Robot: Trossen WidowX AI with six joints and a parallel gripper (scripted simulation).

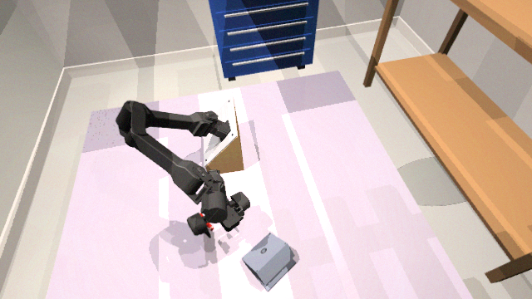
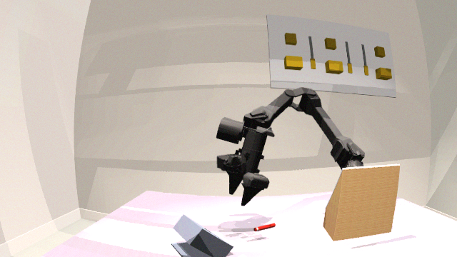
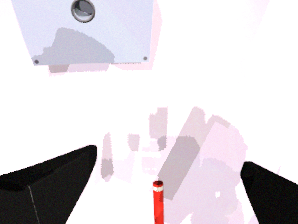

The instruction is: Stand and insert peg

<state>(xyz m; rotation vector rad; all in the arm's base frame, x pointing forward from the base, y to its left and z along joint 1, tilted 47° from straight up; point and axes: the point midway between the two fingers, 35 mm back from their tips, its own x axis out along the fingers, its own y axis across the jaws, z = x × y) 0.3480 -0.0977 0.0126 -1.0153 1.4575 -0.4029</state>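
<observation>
Now: gripper tip 8 cm past the red peg, 6 cm to the left of it and 12 cm above it. Also, from my gripper tip: grey sloped panel: 9 cm ahead, 12 cm to the left, 9 cm below.
</observation>
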